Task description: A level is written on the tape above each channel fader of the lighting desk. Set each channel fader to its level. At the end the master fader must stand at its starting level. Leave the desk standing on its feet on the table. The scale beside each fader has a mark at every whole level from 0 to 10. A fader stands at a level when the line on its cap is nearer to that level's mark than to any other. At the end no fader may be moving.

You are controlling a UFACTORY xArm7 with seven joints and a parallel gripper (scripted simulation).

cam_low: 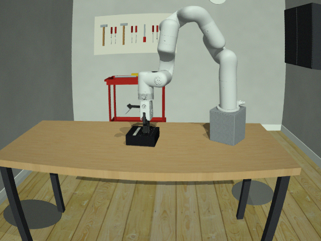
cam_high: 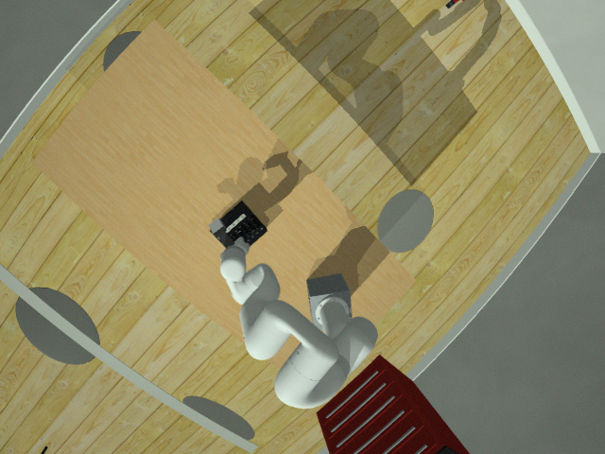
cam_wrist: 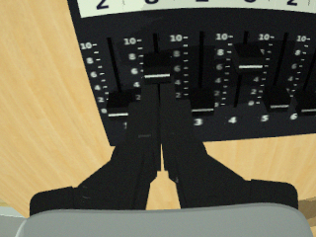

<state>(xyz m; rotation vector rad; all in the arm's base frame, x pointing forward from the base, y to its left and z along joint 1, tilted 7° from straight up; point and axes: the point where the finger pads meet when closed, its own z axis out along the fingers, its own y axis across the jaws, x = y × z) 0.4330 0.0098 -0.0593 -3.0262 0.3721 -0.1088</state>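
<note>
Right now my hand is 2 cm past the channel 5 cap, 6 cm to the left of it and 1 cm above it. Also, from my hand: master cap: 12 cm to the right, 1 cm below; then channel 6 fader cap: 3 cm behind, 8 cm to the right, 1 cm below.
</note>
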